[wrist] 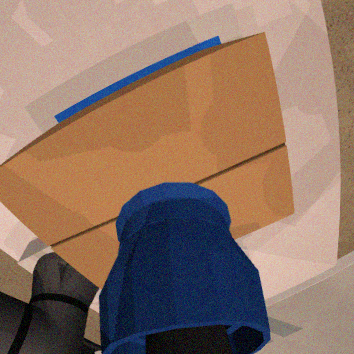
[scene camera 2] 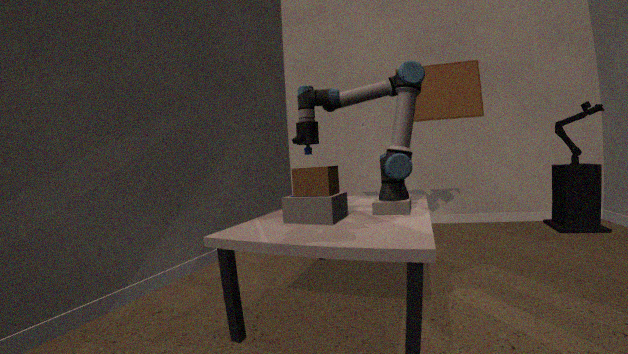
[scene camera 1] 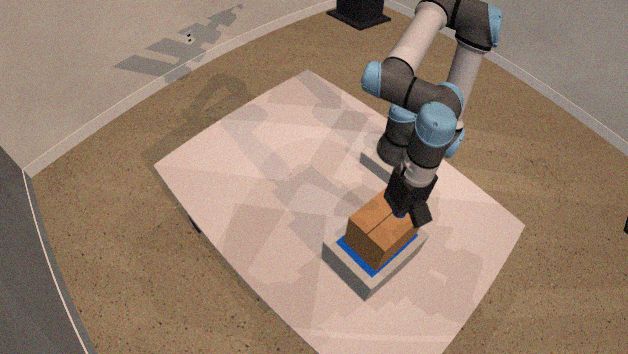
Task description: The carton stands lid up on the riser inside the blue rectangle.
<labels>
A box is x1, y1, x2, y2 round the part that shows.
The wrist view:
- my suction cup: [98, 182, 269, 353]
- brown carton: [0, 32, 293, 288], on a grey riser
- grey riser: [24, 3, 241, 132]
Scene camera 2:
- brown carton: [292, 166, 339, 196]
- grey riser: [281, 192, 347, 224]
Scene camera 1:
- brown carton: [344, 187, 419, 270]
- grey riser: [321, 222, 428, 301]
</labels>
